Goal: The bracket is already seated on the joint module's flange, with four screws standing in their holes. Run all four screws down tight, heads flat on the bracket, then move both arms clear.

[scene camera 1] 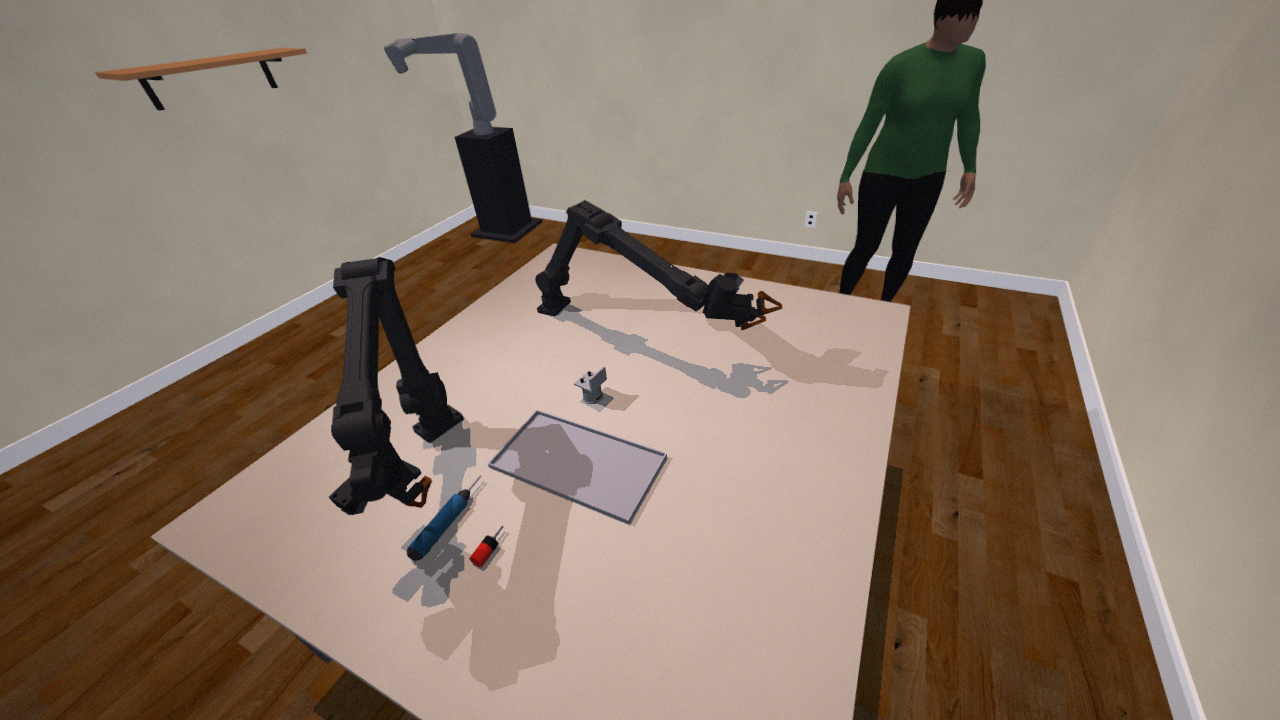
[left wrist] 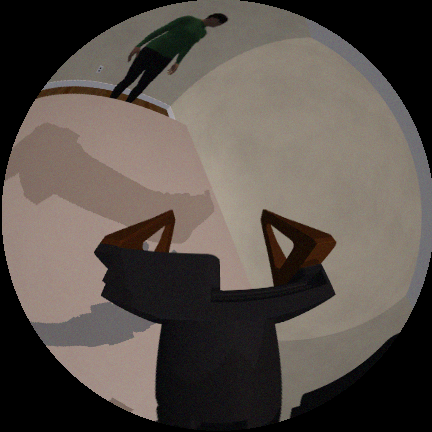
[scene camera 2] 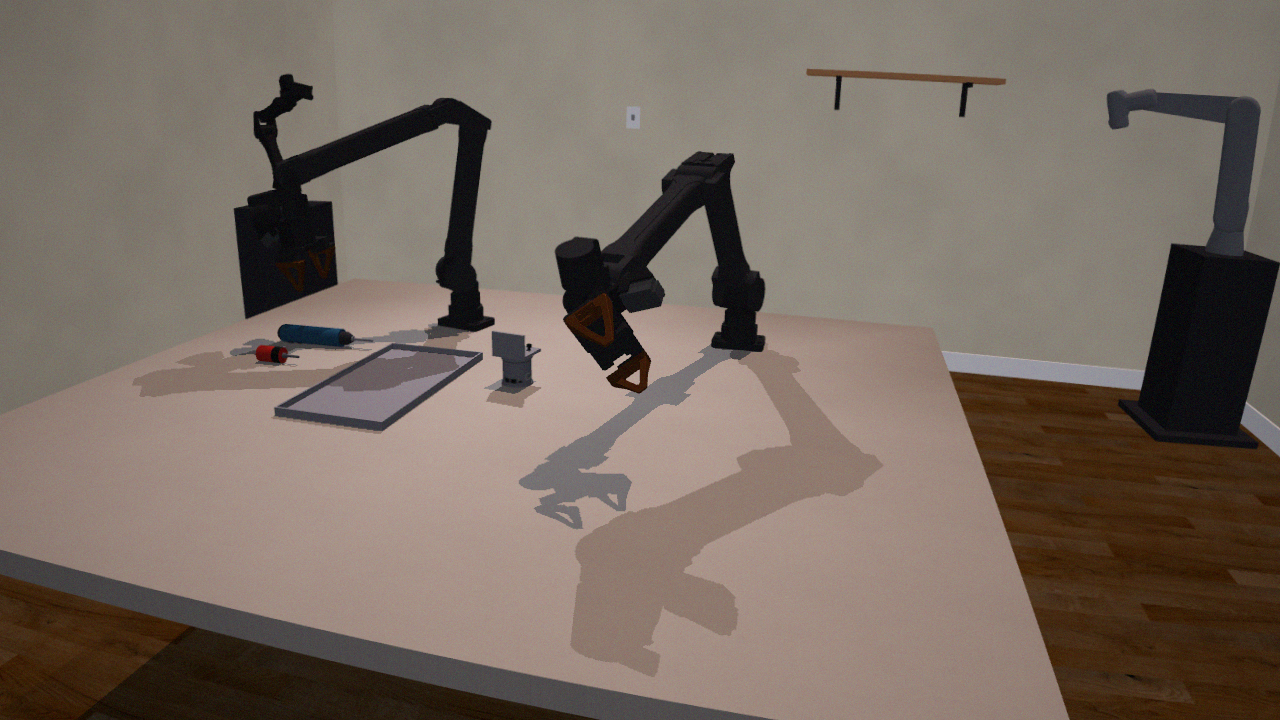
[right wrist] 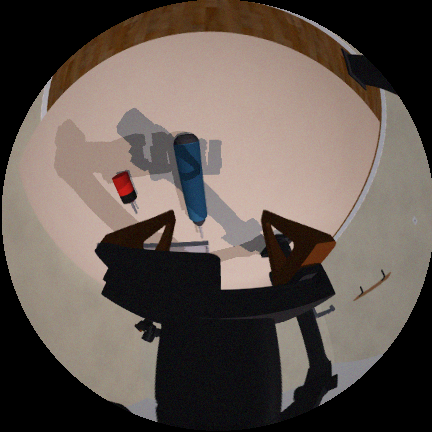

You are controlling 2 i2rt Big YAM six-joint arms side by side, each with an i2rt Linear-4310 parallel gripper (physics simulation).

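Places are measured from the left arm's base along level axes (x back, y left, z down), in millimetres.
Where they show: left gripper, fingertip midpoint: (scene camera 1: 773,312) (left wrist: 217,214) (scene camera 2: 626,367) (right wrist: 139,319); right gripper, fingertip midpoint: (scene camera 1: 406,496) (scene camera 2: 312,284) (right wrist: 217,214); left arm's base, link origin: (scene camera 1: 554,306) (scene camera 2: 738,344); right arm's base, link origin: (scene camera 1: 439,424) (scene camera 2: 466,324).
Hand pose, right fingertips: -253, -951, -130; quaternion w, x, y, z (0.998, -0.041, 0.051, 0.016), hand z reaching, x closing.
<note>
Things, the pixels of their top centre, and the offset from my right fingertips, as dx, dy, dz. "spot": a spot on its surface instead.
- small grey joint module, top centre: (scene camera 2: 516,351) (scene camera 1: 590,381) -145, +552, +66
- blue screwdriver, surface spot: (right wrist: 191,180) (scene camera 1: 430,524) spot: -33, -1, +89
- shorter red screwdriver, top centre: (right wrist: 124,199) (scene camera 2: 278,347) (scene camera 1: 487,539) -177, +24, +96
- shallow tray, top centre: (scene camera 2: 387,376) (scene camera 1: 577,458) (right wrist: 153,264) -233, +313, +114
The pale bracket (scene camera 1: 597,375) (scene camera 2: 508,345) sits on the small grey joint module (scene camera 1: 591,394) (scene camera 2: 516,371). Dark screw heads show on it in scene camera 1; their seating is too small to tell. The blue screwdriver (scene camera 1: 438,526) (scene camera 2: 313,335) (right wrist: 191,180) lies on the table, beside the shorter red screwdriver (scene camera 1: 483,550) (scene camera 2: 271,354) (right wrist: 124,186). My right gripper (scene camera 1: 420,491) (scene camera 2: 313,282) (right wrist: 217,214) is open and empty, above the table near the blue screwdriver. My left gripper (scene camera 1: 762,316) (scene camera 2: 610,347) (left wrist: 217,214) is open and empty, away from the bracket.
A shallow tray (scene camera 1: 601,434) (scene camera 2: 329,420) (right wrist: 200,243) lies on the table between the screwdrivers and the joint module. A person in green (scene camera 1: 926,111) (left wrist: 172,37) stands beyond the table. A grey arm on a black pedestal (scene camera 1: 494,183) (scene camera 2: 1203,344) stands off the table.
</note>
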